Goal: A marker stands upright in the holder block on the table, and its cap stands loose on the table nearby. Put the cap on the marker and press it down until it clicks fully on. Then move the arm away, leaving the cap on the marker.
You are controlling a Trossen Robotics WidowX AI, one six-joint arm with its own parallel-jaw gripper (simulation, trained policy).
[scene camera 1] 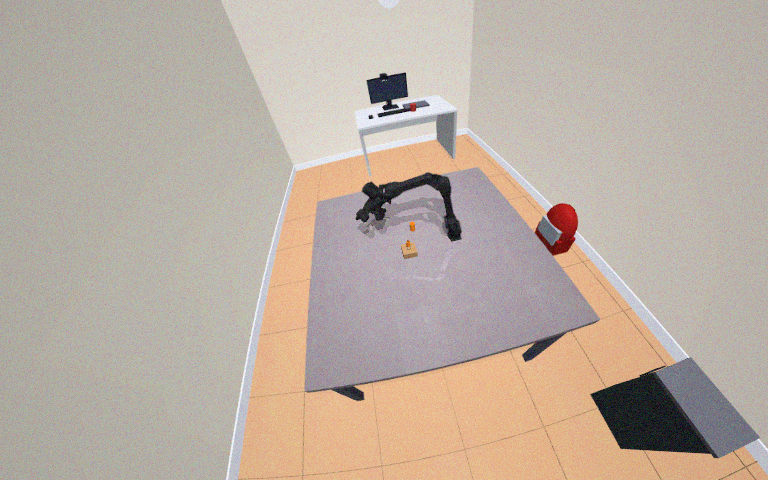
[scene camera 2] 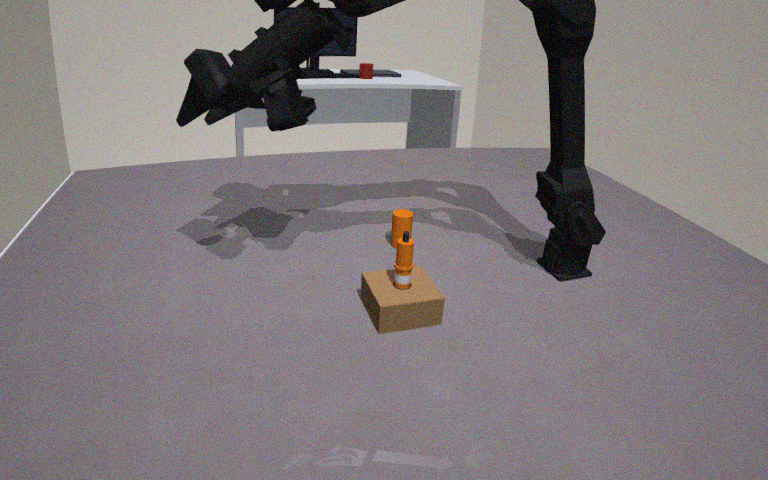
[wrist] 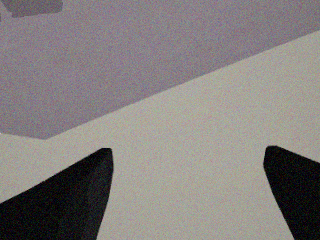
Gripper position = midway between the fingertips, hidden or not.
I see my gripper (scene camera 2: pixel 193 123) and a holder block (scene camera 2: pixel 388 319).
My gripper shows as well in the wrist view (wrist: pixel 189 157).
